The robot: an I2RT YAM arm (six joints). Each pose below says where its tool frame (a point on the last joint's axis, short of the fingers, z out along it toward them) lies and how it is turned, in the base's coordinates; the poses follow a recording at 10 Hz.
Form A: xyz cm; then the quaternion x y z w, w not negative.
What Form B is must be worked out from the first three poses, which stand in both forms.
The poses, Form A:
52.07 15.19 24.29 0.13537 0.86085 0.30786 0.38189
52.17 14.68 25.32 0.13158 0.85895 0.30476 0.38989
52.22 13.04 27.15 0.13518 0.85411 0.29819 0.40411
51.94 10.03 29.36 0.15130 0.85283 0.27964 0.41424
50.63 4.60 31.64 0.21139 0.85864 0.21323 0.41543
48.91 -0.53 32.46 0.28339 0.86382 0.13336 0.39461
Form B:
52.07 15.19 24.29 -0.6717 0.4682 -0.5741 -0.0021 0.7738 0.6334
52.17 14.68 25.32 -0.6613 0.4637 -0.5896 -0.0116 0.7796 0.6261
52.22 13.04 27.15 -0.6368 0.4719 -0.6097 -0.0101 0.7856 0.6186
51.94 10.03 29.36 -0.6110 0.4897 -0.6219 0.0264 0.7978 0.6023
50.63 4.60 31.64 -0.5655 0.5402 -0.6233 0.1859 0.8197 0.5418
48.91 -0.53 32.46 -0.5279 0.5948 -0.6062 0.3843 0.8038 0.4541

